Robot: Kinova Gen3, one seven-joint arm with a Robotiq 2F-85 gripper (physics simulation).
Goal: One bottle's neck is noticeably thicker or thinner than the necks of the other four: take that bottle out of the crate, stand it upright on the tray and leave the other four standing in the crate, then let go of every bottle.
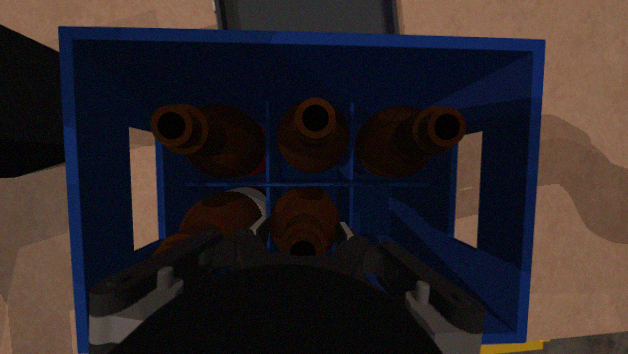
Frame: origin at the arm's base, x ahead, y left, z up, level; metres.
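Where they show: gripper, fingertip midpoint: (302, 229).
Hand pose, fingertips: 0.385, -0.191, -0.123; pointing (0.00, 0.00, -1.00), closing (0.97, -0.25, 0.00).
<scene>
Things, the pixels of their top centre, and the offset from my fingertips, as dx, dy, dz. "*": a spot on its surface instead.
- blue crate at its top centre: (310, 197) +0.014, +0.038, +0.060
- right bottle at its top centre: (447, 126) +0.110, +0.066, +0.047
- dark grey tray at a spot on its surface: (307, 15) * +0.055, +0.283, -0.110
- yellow strip at a spot on its surface: (515, 342) * +0.124, -0.076, +0.060
A blue crate (310, 39) holds five upright brown bottles. In the far row stand a left bottle (225, 140), a middle bottle (313, 150) and a right bottle (392, 142). In the near row stand a left bottle (220, 212), with a whitish label and partly hidden, and a middle bottle (305, 212). My gripper (302, 229) is open, its fingertips on either side of the near middle bottle and apart from it. The gripper hides part of that bottle's mouth. I cannot tell which neck differs. The dark grey tray (307, 15) shows partly beyond the crate.
The near right compartment (372, 210) holds no bottle. Thin blue dividers (268, 150) separate the compartments, and the crate walls rise around them. A large black shape (27, 110) stands left of the crate. A yellow strip (515, 346) lies at the lower right.
</scene>
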